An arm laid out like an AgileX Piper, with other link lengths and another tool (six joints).
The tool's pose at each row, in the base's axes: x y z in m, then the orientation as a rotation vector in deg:
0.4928 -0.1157 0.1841 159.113 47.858 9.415
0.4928 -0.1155 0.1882 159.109 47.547 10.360
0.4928 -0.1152 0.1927 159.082 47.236 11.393
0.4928 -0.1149 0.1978 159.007 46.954 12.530
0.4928 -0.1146 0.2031 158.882 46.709 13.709
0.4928 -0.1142 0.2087 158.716 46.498 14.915
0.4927 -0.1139 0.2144 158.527 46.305 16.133
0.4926 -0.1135 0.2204 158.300 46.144 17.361
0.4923 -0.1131 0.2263 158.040 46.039 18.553
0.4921 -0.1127 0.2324 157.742 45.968 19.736
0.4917 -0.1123 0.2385 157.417 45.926 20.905
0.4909 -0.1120 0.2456 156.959 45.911 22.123
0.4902 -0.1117 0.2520 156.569 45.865 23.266
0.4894 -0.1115 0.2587 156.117 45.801 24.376
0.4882 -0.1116 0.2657 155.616 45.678 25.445
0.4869 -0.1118 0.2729 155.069 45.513 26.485
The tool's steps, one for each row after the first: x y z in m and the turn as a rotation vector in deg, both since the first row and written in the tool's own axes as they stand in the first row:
0.0003 0.0009 -0.0040 -0.229 0.579 0.276
0.0006 0.0018 -0.0084 -0.486 1.213 0.553
0.0010 0.0029 -0.0134 -0.787 1.914 0.811
0.0014 0.0040 -0.0186 -1.121 2.641 1.036
0.0018 0.0051 -0.0240 -1.479 3.386 1.233
0.0021 0.0063 -0.0296 -1.848 4.141 1.415
0.0025 0.0074 -0.0355 -2.235 4.904 1.569
0.0027 0.0085 -0.0413 -2.626 5.648 1.677
0.0030 0.0096 -0.0473 -3.034 6.387 1.754
0.0031 0.0106 -0.0534 -3.450 7.120 1.806
0.0029 0.0118 -0.0604 -3.979 7.870 1.813
0.0027 0.0128 -0.0668 -4.440 8.582 1.850
0.0024 0.0139 -0.0734 -4.956 9.261 1.882
0.0017 0.0152 -0.0804 -5.525 9.900 1.937
0.0007 0.0165 -0.0875 -6.141 10.511 2.006

